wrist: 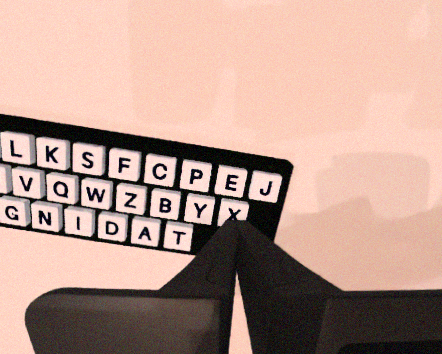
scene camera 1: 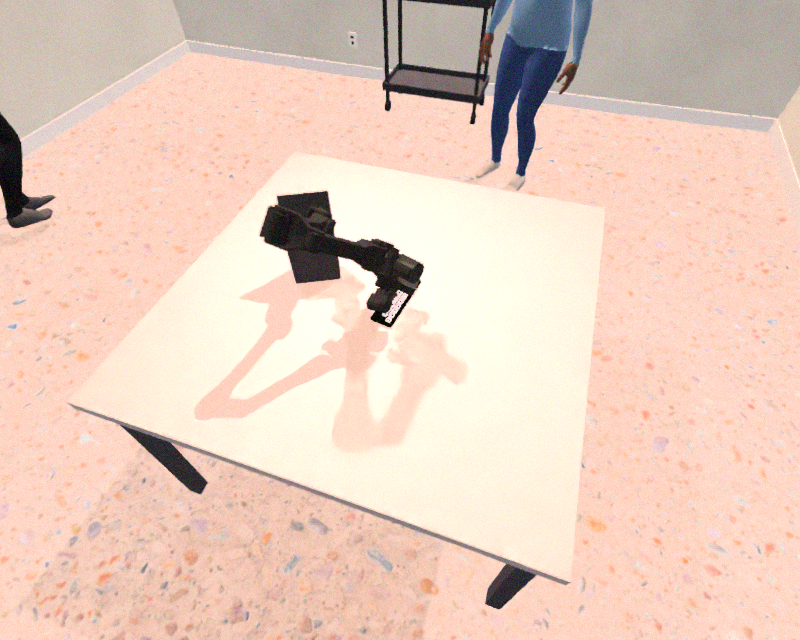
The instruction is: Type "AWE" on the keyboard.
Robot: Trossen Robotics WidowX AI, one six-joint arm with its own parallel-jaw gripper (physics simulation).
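Places are measured from the arm's base along level axes (x ahead, y left, z up), in centimetres.
Where they show: gripper, fingertip midpoint: (wrist: pixel 235 229) (scene camera 1: pixel 389 305); arm's base at its link origin: (scene camera 1: pixel 316 221).
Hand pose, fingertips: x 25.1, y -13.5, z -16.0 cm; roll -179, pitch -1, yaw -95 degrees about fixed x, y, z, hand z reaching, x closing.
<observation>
Each offset is from my fingertips to the top centre of the thing. "*": to the spot under its first point. Level surfaces: height alone.
A black keyboard @[* dx +0.6, dy +2.3, dz -4.0 cm] (scene camera 1: pixel 393 308) (wrist: pixel 215 239) with white letter keys lies on the table, tilted in the wrist view and cut off at its left edge. The A key @[dx -2.2, dy +5.3, dz -4.2 cm] (wrist: pixel 145 232) is in the bottom row, the W key @[dx +0.5, dy +7.7, dz -4.2 cm] (wrist: pixel 95 194) in the middle row, and the E key @[dx +0.6, dy -0.1, dz -4.2 cm] (wrist: pixel 231 182) in the top row near the right end. My gripper (wrist: pixel 235 229) is shut and empty. In the wrist view its tips overlap the lower part of the X key @[dx -1.4, dy -0.1, dz -4.2 cm] (wrist: pixel 233 212), below the E key and right of the A key. The height of the tips over the keys is hard to tell.
The arm's black base plate (scene camera 1: pixel 316 266) lies on the white table @[dz -5.8 cm] (scene camera 1: pixel 467 427). A person in blue (scene camera 1: pixel 527 73) stands beyond the far edge near a black cart (scene camera 1: pixel 437 94). Another person's dark legs (scene camera 1: pixel 10 166) show at the left. Arm shadows fall across the table.
</observation>
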